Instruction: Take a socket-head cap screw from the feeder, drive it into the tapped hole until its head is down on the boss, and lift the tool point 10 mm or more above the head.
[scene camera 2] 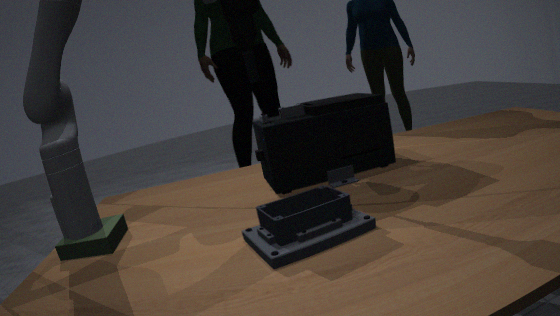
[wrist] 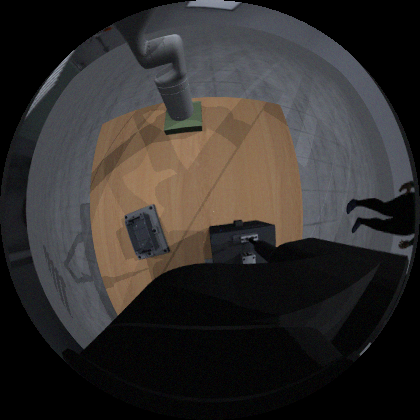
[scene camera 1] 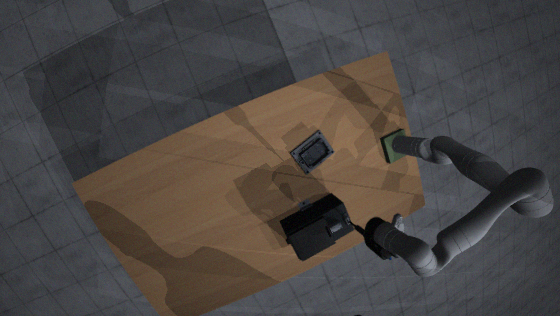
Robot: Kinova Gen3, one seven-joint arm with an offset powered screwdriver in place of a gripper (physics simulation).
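The feeder (scene camera 1: 306,246) (scene camera 2: 325,145) (wrist: 222,250) is a black box with a small silver pick-up block (wrist: 247,238) at one end of its top. The grey open-topped housing (scene camera 1: 314,152) (scene camera 2: 305,221) (wrist: 142,234) sits on a grey base plate (scene camera 2: 364,223) (wrist: 156,220). Which hole is the tapped one cannot be told. My screwdriver's thin dark tip (scene camera 1: 351,224) (wrist: 251,240) is at the block end of the feeder, by the silver block in the wrist view. Its height above the block, and whether a screw is on it, cannot be made out.
A small grey angle bracket (scene camera 1: 304,204) (scene camera 2: 342,176) stands between feeder and housing. The arm's green base block (scene camera 1: 387,149) (scene camera 2: 119,234) (wrist: 183,125) is at one table end. Two people (scene camera 2: 240,65) (scene camera 2: 375,35) stand behind the table. Shadows lie across the wooden table (scene camera 1: 190,170).
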